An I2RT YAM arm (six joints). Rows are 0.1 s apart.
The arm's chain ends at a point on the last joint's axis. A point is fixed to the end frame.
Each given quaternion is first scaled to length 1.
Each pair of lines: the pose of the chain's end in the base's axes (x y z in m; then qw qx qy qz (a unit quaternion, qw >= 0)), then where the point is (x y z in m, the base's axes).
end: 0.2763 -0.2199 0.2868 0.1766 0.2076 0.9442 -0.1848
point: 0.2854 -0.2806 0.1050
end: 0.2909 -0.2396 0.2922 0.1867 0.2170 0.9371 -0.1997
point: 0.3020 -0.3062 0.1126
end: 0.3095 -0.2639 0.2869 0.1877 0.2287 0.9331 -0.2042
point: 0.3200 -0.3319 0.1078
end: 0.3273 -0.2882 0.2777 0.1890 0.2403 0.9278 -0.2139
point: 0.3368 -0.3594 0.0998
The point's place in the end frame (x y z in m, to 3 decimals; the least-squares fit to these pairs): 0.047 0.003 0.186
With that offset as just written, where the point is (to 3 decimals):
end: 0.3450 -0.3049 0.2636 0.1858 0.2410 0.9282 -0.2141
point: 0.353 -0.376 0.086
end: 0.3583 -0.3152 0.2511 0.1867 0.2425 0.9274 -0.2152
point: 0.367 -0.387 0.073
